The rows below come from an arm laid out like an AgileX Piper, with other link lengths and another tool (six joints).
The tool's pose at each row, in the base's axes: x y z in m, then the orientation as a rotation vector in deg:
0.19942, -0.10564, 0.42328, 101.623, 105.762, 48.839
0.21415, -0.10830, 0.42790, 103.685, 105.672, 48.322
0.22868, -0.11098, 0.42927, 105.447, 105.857, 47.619
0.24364, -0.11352, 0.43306, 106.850, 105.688, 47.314
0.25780, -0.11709, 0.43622, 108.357, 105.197, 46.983
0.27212, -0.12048, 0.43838, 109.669, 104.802, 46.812
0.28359, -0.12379, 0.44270, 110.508, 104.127, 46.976
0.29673, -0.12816, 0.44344, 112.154, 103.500, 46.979
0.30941, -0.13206, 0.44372, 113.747, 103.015, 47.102
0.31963, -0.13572, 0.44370, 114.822, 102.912, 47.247
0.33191, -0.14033, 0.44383, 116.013, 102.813, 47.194
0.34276, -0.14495, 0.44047, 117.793, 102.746, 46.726
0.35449, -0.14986, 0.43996, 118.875, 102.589, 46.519
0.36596, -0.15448, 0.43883, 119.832, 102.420, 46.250
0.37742, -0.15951, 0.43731, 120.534, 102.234, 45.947
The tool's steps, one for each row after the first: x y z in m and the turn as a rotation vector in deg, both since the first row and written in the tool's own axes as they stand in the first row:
-0.00336, 0.01385, 0.00651, 1.186, -0.053, 1.253
-0.00705, 0.02530, 0.01519, 2.441, -0.104, 2.185
-0.01039, 0.03874, 0.02247, 3.177, -0.145, 3.075
-0.01475, 0.05117, 0.02950, 3.792, -0.351, 4.118
-0.01905, 0.06303, 0.03739, 4.316, -0.429, 5.042
-0.02282, 0.07433, 0.04178, 4.324, -0.533, 5.819
-0.02814, 0.08436, 0.04974, 4.850, -0.547, 7.065
-0.03300, 0.09374, 0.05777, 5.400, -0.406, 8.258
-0.03746, 0.10113, 0.06435, 5.883, -0.146, 9.008
-0.04301, 0.11013, 0.07212, 6.495, 0.022, 9.784
-0.04881, 0.11567, 0.08139, 7.579, 0.086, 10.830
-0.05468, 0.12383, 0.08920, 8.151, 0.119, 11.516
-0.06030, 0.13137, 0.09731, 8.669, 0.083, 12.112
-0.06637, 0.13863, 0.10564, 9.049, -0.039, 12.545

